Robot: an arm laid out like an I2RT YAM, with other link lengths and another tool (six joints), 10 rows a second.
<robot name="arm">
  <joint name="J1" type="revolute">
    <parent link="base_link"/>
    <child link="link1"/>
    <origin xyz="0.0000 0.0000 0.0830" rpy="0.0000 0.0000 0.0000"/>
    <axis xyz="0 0 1"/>
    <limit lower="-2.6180" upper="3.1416"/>
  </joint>
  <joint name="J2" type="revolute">
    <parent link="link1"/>
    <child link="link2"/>
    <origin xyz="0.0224 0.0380 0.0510" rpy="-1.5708 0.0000 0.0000"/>
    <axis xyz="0 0 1"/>
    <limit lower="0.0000" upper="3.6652"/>
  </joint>
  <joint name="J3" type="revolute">
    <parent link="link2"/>
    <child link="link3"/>
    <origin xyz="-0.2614 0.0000 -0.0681" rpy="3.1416 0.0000 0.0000"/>
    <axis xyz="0 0 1"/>
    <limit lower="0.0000" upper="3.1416"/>
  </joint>
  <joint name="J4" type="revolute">
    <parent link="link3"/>
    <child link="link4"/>
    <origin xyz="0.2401 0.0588 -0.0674" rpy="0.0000 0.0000 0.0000"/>
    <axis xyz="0 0 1"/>
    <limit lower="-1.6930" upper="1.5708"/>
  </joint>
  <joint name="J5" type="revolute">
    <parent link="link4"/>
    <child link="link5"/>
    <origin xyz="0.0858 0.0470 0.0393" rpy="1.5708 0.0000 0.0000"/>
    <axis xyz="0 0 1"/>
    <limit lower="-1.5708" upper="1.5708"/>
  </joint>
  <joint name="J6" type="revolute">
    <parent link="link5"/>
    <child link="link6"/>
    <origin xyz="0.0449 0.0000 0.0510" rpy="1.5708 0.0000 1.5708"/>
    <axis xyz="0 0 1"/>
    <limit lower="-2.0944" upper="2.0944"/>
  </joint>
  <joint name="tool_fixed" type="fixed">
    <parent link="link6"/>
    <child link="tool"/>
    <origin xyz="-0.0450 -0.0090 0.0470" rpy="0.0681 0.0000 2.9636"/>
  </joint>
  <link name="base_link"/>
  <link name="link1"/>
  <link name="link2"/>
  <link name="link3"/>
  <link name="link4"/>
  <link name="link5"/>
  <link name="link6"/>
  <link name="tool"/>
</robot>
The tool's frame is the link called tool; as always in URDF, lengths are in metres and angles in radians.
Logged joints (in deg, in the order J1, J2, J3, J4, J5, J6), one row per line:
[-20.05, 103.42, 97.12, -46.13, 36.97, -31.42]
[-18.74, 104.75, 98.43, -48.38, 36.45, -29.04]
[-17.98, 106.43, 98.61, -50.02, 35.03, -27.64]
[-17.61, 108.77, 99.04, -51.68, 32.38, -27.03]
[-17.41, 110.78, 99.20, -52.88, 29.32, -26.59]
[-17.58, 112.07, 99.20, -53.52, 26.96, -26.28]
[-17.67, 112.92, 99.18, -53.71, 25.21, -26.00]
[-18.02, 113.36, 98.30, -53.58, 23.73, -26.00]
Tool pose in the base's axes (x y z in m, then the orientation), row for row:
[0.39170, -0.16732, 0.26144, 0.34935, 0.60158, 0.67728, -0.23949]
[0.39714, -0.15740, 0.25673, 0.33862, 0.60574, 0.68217, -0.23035]
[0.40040, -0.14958, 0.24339, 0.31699, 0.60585, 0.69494, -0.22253]
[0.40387, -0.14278, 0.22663, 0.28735, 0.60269, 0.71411, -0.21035]
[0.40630, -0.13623, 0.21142, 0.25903, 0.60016, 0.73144, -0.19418]
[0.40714, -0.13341, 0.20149, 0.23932, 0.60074, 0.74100, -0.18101]
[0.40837, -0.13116, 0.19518, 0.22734, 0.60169, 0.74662, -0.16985]
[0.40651, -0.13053, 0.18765, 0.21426, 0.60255, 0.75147, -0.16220]
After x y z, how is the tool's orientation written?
As a quaternion, w x y z.
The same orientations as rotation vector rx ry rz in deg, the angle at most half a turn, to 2 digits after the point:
[89.31, 100.55, -35.55]
[90.39, 101.80, -34.38]
[91.37, 104.81, -33.56]
[92.25, 109.30, -32.20]
[93.19, 113.57, -30.15]
[94.24, 116.24, -28.39]
[94.98, 117.86, -26.81]
[95.77, 119.44, -25.78]

